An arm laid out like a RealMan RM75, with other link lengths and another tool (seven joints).
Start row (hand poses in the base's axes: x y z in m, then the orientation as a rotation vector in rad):
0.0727 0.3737 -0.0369 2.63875 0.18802 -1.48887
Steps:
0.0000 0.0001 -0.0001 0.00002 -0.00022 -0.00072
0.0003 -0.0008 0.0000 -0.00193 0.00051 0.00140
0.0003 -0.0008 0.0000 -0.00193 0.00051 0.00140
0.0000 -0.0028 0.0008 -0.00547 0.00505 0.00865
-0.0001 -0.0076 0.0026 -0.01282 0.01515 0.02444
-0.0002 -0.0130 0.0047 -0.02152 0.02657 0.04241
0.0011 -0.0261 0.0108 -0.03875 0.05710 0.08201
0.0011 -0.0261 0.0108 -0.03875 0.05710 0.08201
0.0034 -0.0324 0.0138 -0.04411 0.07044 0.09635
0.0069 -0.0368 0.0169 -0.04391 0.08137 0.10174
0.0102 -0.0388 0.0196 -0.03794 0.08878 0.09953
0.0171 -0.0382 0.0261 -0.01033 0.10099 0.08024
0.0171 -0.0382 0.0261 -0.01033 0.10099 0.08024
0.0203 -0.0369 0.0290 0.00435 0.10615 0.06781
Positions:
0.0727 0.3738 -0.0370 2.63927 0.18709 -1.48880
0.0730 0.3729 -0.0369 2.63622 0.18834 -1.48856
0.0730 0.3729 -0.0369 2.63622 0.18834 -1.48856
0.0727 0.3709 -0.0361 2.62679 0.19525 -1.49141
0.0726 0.3661 -0.0343 2.60633 0.21050 -1.49786
0.0725 0.3607 -0.0322 2.58277 0.22742 -1.50479
0.0738 0.3476 -0.0261 2.52816 0.26603 -1.52678
0.0738 0.3476 -0.0261 2.52816 0.26603 -1.52678
0.0761 0.3413 -0.0231 2.50726 0.28068 -1.53763
0.0796 0.3369 -0.0200 2.49671 0.28840 -1.54996
0.0829 0.3349 -0.0173 2.49681 0.29104 -1.56213
0.0898 0.3355 -0.0108 2.51792 0.29019 -1.59329
0.0898 0.3355 -0.0108 2.51792 0.29019 -1.59329
0.0930 0.3368 -0.0079 2.53116 0.28686 -1.60898

